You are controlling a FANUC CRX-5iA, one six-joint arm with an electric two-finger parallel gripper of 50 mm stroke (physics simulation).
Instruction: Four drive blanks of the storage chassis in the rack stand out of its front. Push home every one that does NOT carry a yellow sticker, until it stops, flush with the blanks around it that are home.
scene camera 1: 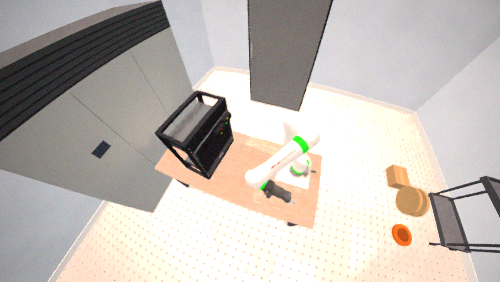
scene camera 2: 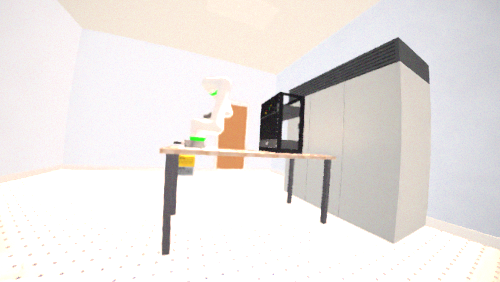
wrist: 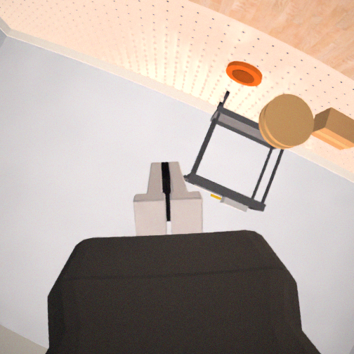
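Seen in the pictures: gripper, fingertip midpoint: (scene camera 1: 295, 204); arm's base at its link origin: (scene camera 1: 296, 170) (scene camera 2: 196, 147).
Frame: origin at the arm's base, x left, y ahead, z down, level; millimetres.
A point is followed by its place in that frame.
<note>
The black rack (scene camera 1: 220, 157) @[x 86, y 753, z -60 mm] (scene camera 2: 279, 122) @[x -181, y 720, z -288 mm] stands at the far end of the table. Its front carries dark units with small red, green and yellow marks near the top. The drive blanks and a yellow sticker on any of them are too small to tell in the scene views, and the rack does not show in the wrist view. My gripper (scene camera 1: 293, 202) @[x 389, y 35, z -293 mm] (wrist: 165, 179) is shut and empty, its two fingertips together. It is held out over the table's long edge, well away from the rack, pointing away from it. In scene camera 2 the arm mostly hides the gripper.
The wooden table (scene camera 1: 235, 187) @[x 311, y 528, z 12 mm] (scene camera 2: 250, 153) @[x -280, y 380, z 16 mm] bears the rack and the arm's base (scene camera 1: 300, 167) @[x 53, y 9, z -187 mm] (scene camera 2: 196, 143) @[x -64, y -11, z -34 mm]. A tall grey cabinet (scene camera 1: 125, 165) (scene camera 2: 370, 150) stands behind the rack. An orange ring (scene camera 1: 394, 235) (wrist: 229, 73), round brown stools and a dark cart (scene camera 1: 449, 222) (wrist: 227, 189) stand on the floor.
</note>
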